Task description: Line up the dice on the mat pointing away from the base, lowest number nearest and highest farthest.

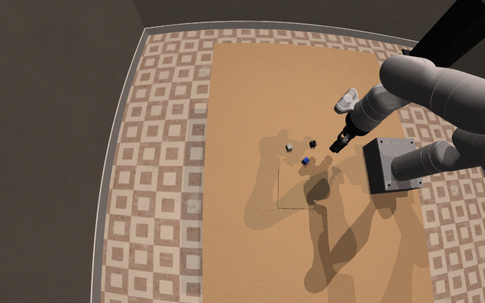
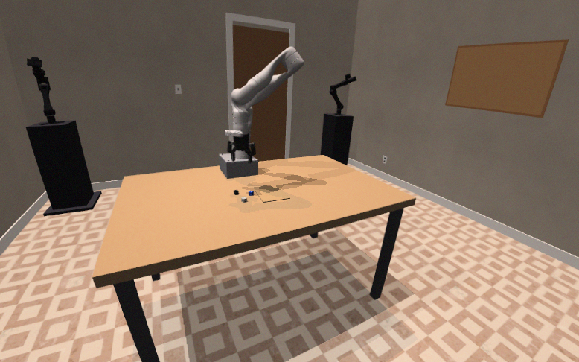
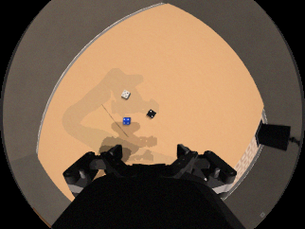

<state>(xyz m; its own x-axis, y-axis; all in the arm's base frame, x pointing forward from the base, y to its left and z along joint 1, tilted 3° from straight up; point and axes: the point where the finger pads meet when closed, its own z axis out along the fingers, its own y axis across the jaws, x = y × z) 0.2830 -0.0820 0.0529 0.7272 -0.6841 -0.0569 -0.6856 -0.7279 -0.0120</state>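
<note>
The blue die lies 70 mm ahead of my hand, 20 mm to the left of it and 150 mm below it. Also, from my hand: mat 110 mm ahead, 130 mm to the left, 160 mm below; then black die 40 mm ahead, 40 mm to the right, 150 mm below; then white die 130 mm ahead, 30 mm to the right, 150 mm below.
</note>
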